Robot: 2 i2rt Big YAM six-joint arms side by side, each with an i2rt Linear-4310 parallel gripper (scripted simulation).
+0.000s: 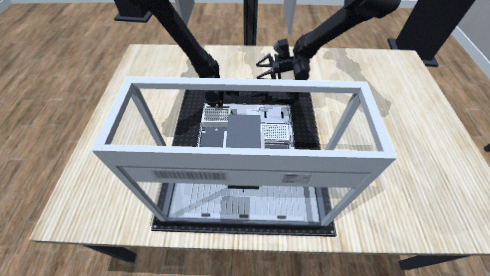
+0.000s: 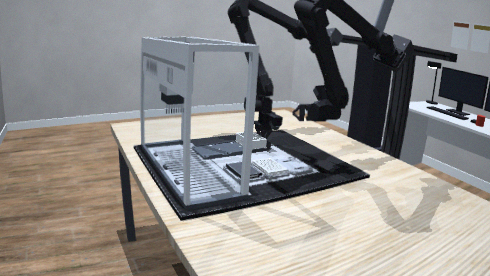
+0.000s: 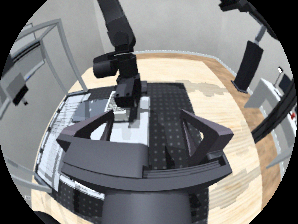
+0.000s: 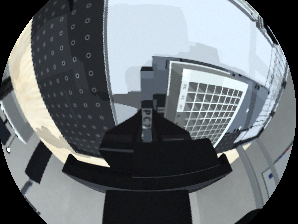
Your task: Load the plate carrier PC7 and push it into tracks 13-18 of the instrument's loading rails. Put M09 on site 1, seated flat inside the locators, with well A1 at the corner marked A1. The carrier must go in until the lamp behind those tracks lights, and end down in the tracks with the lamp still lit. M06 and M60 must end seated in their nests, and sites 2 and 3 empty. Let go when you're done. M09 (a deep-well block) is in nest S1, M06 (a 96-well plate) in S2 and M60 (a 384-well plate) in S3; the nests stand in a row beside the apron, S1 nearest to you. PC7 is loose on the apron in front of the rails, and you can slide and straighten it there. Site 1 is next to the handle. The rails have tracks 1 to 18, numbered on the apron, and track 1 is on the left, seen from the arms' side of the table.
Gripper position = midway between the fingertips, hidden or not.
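Note:
You'd find my left gripper (image 3: 146,113) here, and my right gripper (image 4: 147,112) as well. There's also a carrier PC7 (image 4: 155,78) that I can see.

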